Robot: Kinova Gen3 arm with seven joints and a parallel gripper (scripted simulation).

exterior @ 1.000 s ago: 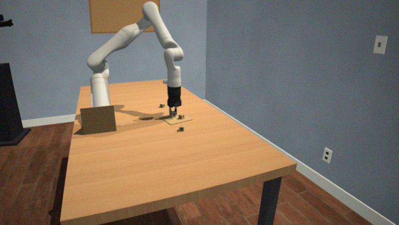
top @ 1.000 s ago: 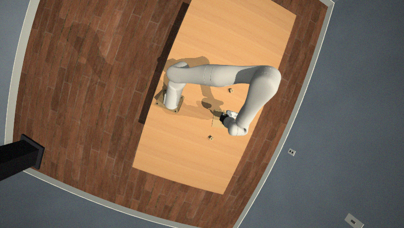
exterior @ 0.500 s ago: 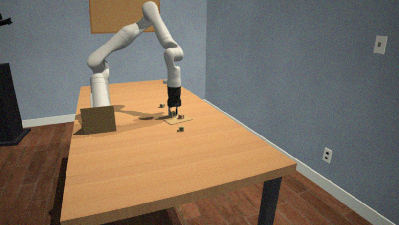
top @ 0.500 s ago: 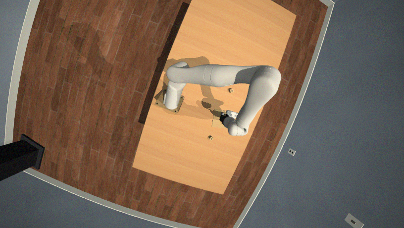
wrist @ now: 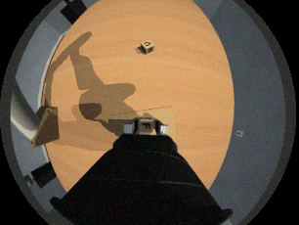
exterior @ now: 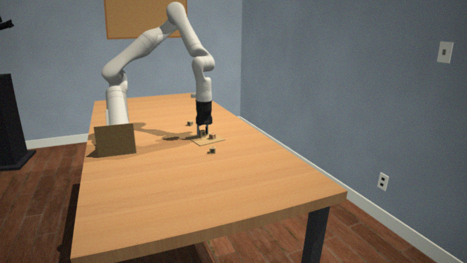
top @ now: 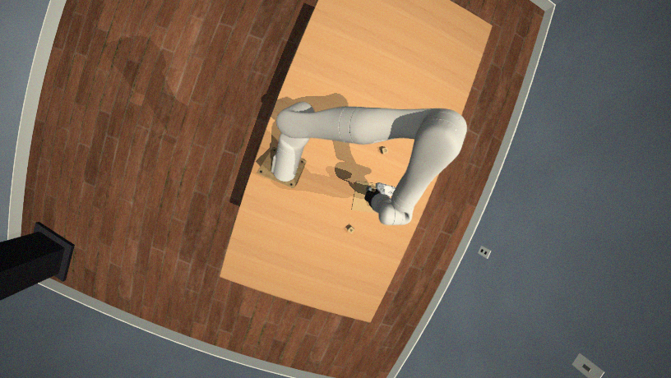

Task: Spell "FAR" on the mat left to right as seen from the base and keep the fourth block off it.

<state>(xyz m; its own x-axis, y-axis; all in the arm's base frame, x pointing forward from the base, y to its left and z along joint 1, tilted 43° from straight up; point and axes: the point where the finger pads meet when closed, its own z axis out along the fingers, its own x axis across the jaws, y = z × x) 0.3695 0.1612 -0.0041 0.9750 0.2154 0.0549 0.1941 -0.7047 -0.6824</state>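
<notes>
The tan mat is 1 cm ahead of my hand, 4 cm to the right of it and 2 cm below it.
</notes>
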